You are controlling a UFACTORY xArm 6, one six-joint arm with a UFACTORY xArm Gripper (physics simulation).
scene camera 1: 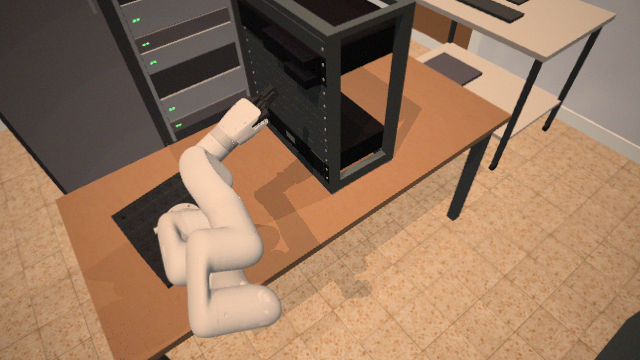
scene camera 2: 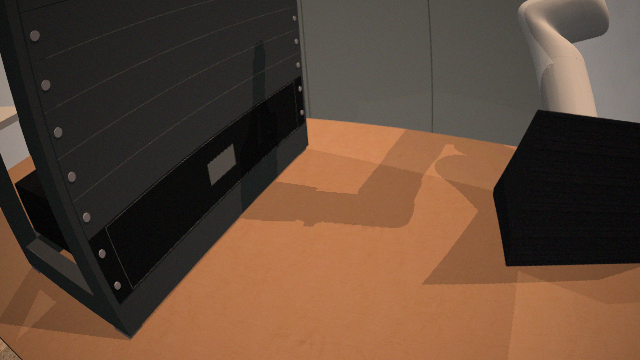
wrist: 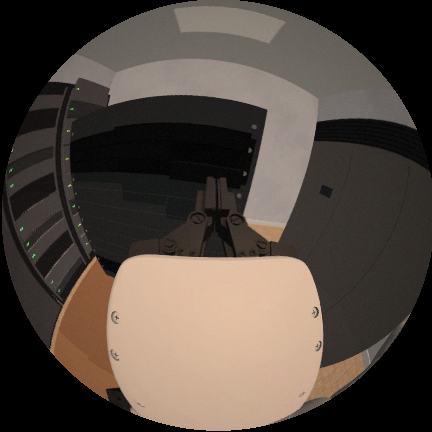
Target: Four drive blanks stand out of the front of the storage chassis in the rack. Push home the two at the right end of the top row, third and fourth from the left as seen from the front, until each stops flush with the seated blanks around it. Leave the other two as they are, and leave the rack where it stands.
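The rack stands upright on the table. Near its top, a wide stretch of black top-row drive blanks stands out, reaching the right end seen from the front. Below its right part, one lower-row blank also stands out. Seams between the top blanks are too dark to tell. My gripper is shut and empty, in front of the rack. Its tips overlap the lower blank in the wrist view; contact cannot be told. Scene camera 2 does not show the blanks or gripper.
The wooden table carries the arm on a black base. A server cabinet with green lights stands beyond the rack's left side. A side table stands behind. A dark cabinet shows at right in the wrist view.
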